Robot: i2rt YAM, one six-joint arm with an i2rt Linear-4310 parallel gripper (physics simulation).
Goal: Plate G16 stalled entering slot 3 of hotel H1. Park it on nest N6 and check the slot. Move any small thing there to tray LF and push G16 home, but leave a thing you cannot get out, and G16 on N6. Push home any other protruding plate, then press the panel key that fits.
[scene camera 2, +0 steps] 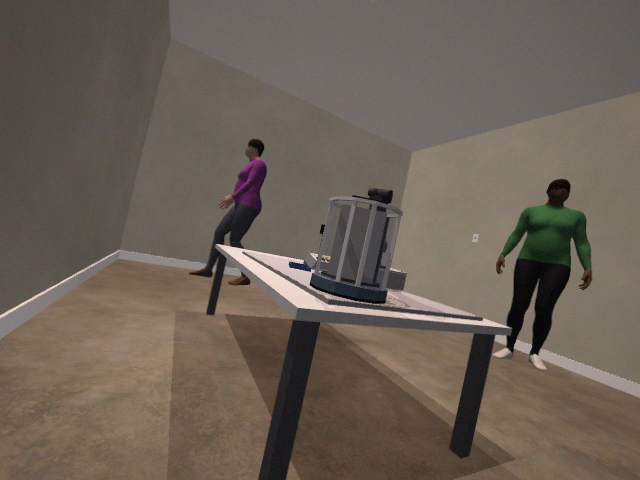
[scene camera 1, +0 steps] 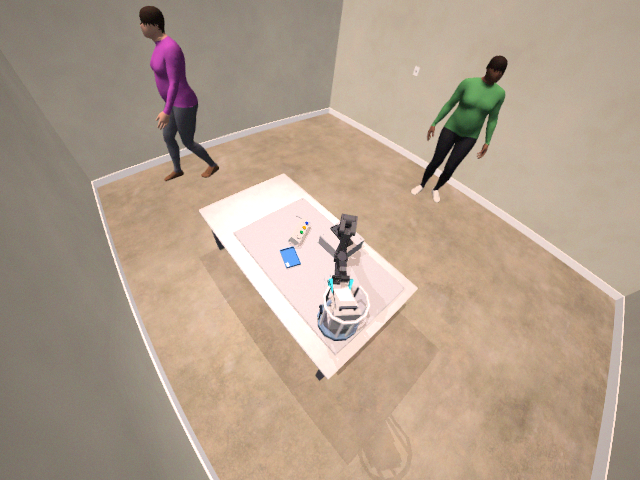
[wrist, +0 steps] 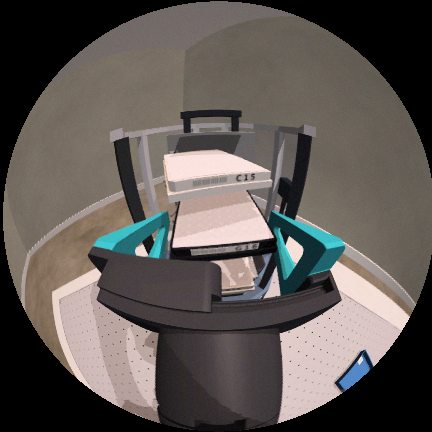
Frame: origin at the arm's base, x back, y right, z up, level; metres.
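Where they show: gripper, fingertip midpoint: (scene camera 1: 341,293) (wrist: 218,216).
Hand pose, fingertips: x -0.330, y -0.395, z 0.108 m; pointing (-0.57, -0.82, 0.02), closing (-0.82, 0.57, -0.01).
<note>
After its pixels a point has its place.
My gripper (scene camera 1: 340,283) @(x -0.330, y -0.395, z 0.108 m) (wrist: 218,216) @(x -0.330, y -0.395, z 0.108 m) is open at the front of the round hotel (scene camera 1: 337,335) @(x -0.452, y -0.556, z -0.005 m) (scene camera 2: 347,289) @(x -0.428, y -0.578, z -0.067 m) (wrist: 125,175) @(x -0.261, y -0.434, z 0.155 m). Its teal fingertips stand on either side of plate G16 (wrist: 222,222) @(x -0.327, y -0.386, z 0.108 m), a pale-topped plate with a black edge, with a gap visible at the left; contact at the right is unclear. White plate C15 (wrist: 215,167) @(x -0.332, y -0.403, z 0.151 m) sits above G16 and sticks out forward. Another pale plate (wrist: 237,286) @(x -0.332, y -0.360, z 0.026 m) shows below, partly hidden by my gripper. Slot 3's inside is hidden. The blue tray (scene camera 1: 290,256) @(x -0.377, y 0.082, z -0.091 m) (wrist: 356,372) lies on the mat; its label is unreadable. Nest N6 cannot be identified.
The key panel (scene camera 1: 301,232) @(x -0.223, y 0.188, z -0.026 m) with coloured keys stands beyond the blue tray. Grey angled blocks (scene camera 1: 330,245) @(x -0.117, y -0.026, z -0.009 m) stand beside the arm. Dark posts and a top ring surround the plates. Two people stand away from the table (scene camera 1: 248,198) (scene camera 2: 268,289) @(x -0.632, y -0.489, z -0.117 m).
</note>
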